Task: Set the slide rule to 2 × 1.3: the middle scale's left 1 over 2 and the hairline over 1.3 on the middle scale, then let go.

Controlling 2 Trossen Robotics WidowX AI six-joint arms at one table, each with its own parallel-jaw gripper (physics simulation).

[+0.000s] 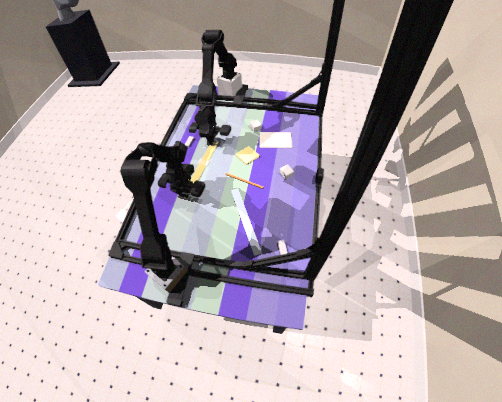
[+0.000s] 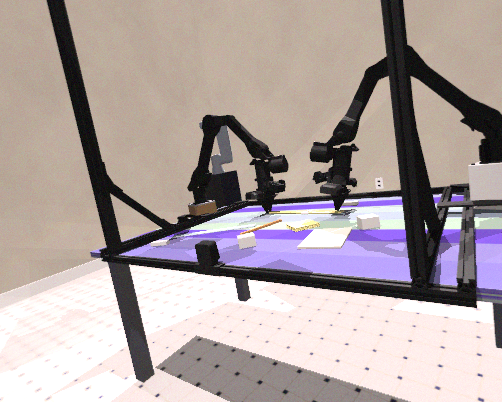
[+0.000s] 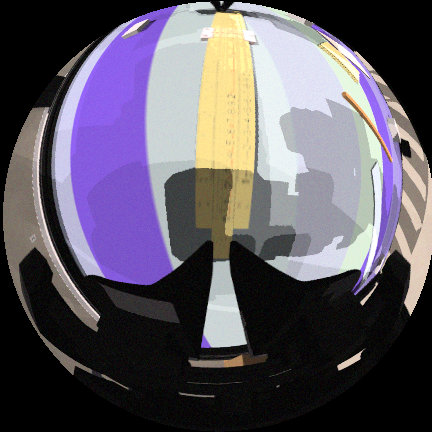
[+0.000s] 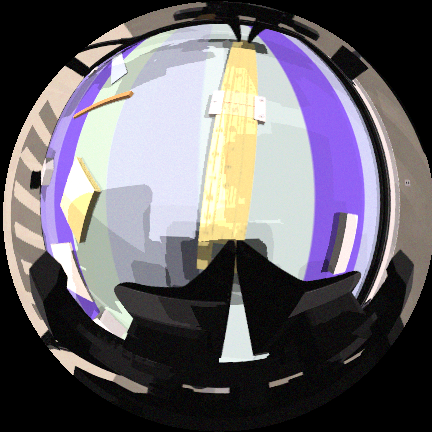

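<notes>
The yellow slide rule (image 1: 203, 163) (image 2: 305, 212) (image 3: 223, 120) (image 4: 227, 169) lies flat on the striped table between my two grippers. Its middle slide (image 3: 219, 239) sticks out of the body at the end by my left gripper. My left gripper (image 1: 193, 184) (image 2: 267, 209) (image 3: 220, 246) is shut on that end of the slide. The clear cursor with white end pieces (image 3: 228, 35) (image 4: 236, 106) sits toward the rule's other end. My right gripper (image 1: 214, 141) (image 2: 338, 207) (image 4: 234, 245) is shut, with its tips together over that far end of the rule and nothing between them.
A yellow notepad (image 1: 247, 155), a white sheet (image 1: 276, 139), an orange pencil (image 1: 244, 180) and a long white strip (image 1: 245, 219) lie to the right of the rule. Small white blocks (image 1: 287, 171) (image 1: 256, 124) (image 1: 189, 140) lie around. Black frame posts (image 1: 369, 139) stand at the table's edges.
</notes>
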